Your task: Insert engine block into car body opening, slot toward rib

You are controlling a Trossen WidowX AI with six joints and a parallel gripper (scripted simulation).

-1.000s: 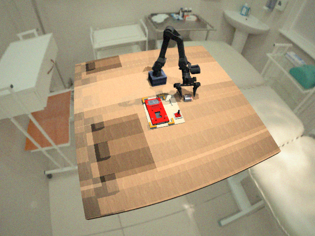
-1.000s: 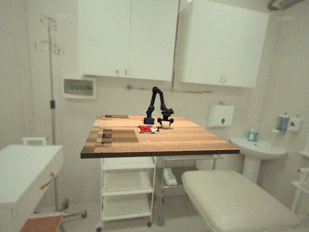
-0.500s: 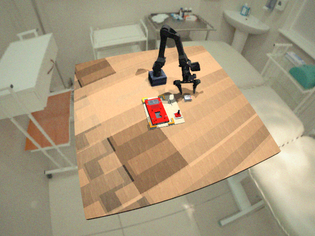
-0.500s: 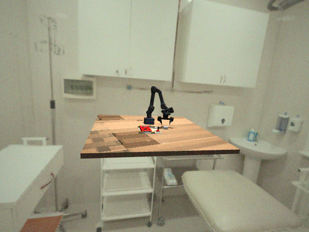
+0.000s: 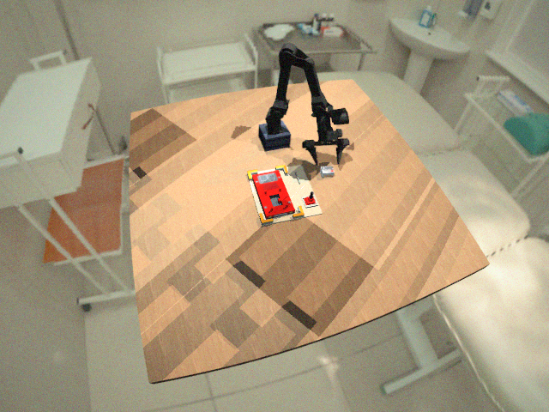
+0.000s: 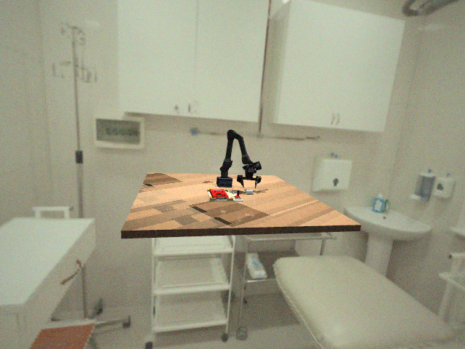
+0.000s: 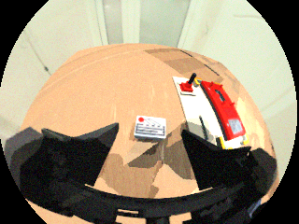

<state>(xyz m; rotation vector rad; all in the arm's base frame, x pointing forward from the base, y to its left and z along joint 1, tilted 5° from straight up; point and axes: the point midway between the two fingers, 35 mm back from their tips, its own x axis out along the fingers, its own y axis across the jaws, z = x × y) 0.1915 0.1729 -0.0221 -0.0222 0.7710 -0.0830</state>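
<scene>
Right now my gripper tip is 10 mm short of the engine block and 40 mm above it.
</scene>
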